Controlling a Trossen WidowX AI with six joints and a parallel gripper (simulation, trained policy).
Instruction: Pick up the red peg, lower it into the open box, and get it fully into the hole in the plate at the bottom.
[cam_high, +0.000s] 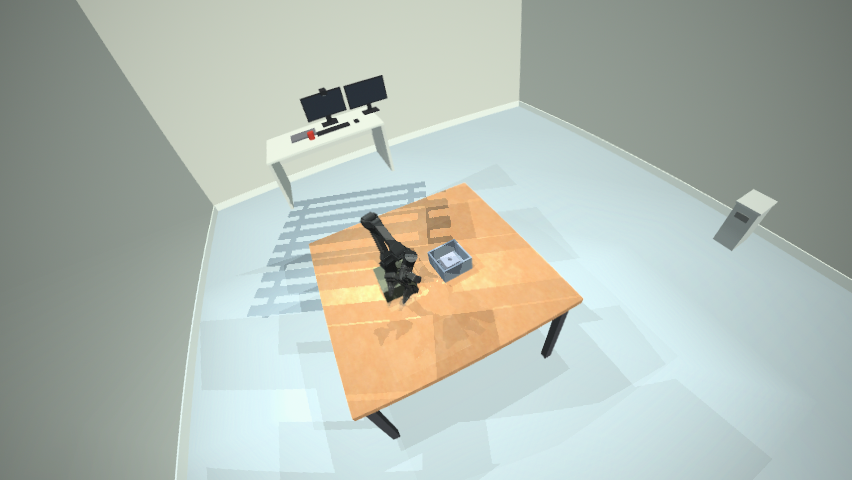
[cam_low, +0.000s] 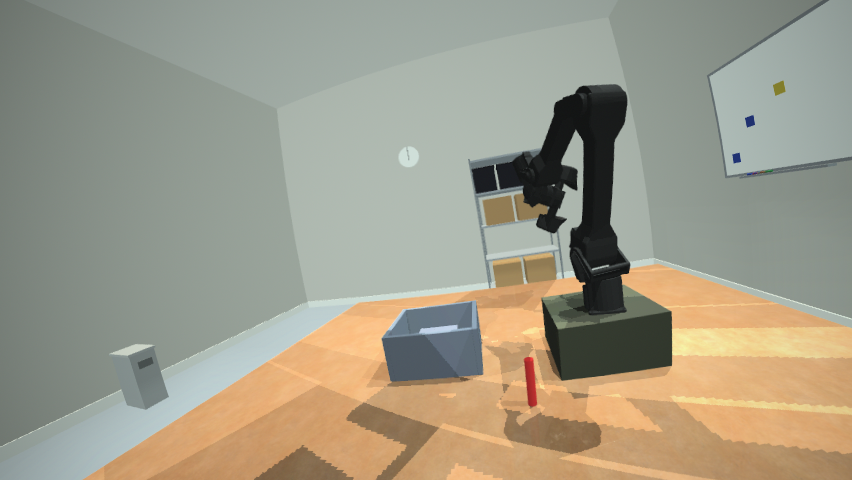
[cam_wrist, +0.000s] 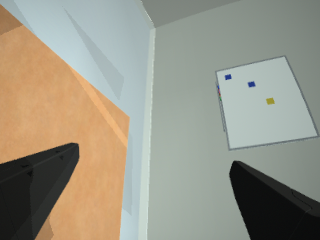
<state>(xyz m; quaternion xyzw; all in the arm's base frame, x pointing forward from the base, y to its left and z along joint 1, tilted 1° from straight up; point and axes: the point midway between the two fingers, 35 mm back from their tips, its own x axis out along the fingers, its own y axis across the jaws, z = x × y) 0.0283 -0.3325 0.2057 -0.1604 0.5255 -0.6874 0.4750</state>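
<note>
Right now my gripper tip is 51 cm to the right of the red peg, 25 cm above it and 12 cm short of it. From my gripper tip the other things lie so: blue-grey box 36 cm to the left, 34 cm ahead, 27 cm below.
</note>
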